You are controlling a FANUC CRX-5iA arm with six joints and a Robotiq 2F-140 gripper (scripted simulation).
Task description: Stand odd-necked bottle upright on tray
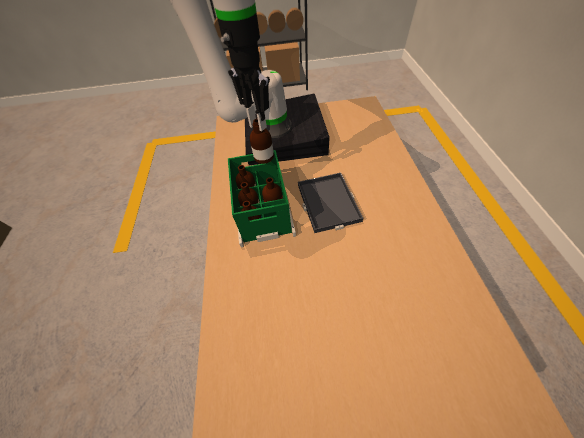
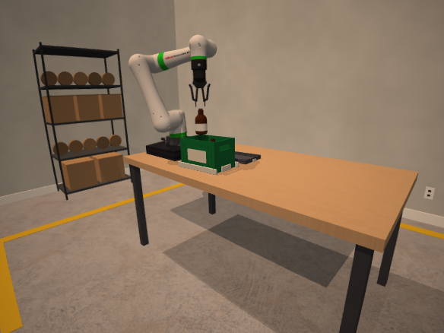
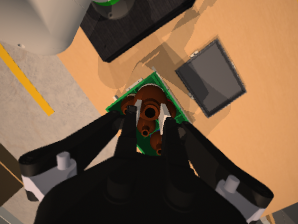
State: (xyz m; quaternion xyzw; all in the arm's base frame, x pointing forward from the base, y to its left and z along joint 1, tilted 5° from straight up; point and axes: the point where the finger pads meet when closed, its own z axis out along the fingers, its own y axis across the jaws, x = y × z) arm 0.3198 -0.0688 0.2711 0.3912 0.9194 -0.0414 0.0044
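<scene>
The glass bottle is 90 mm below my hand. The rest, counted from my hand: dark grey tray (340 mm below, 220 mm to the left, 120 mm ahead); then green crate (270 mm below, 90 mm ahead, 50 mm to the right).
</scene>
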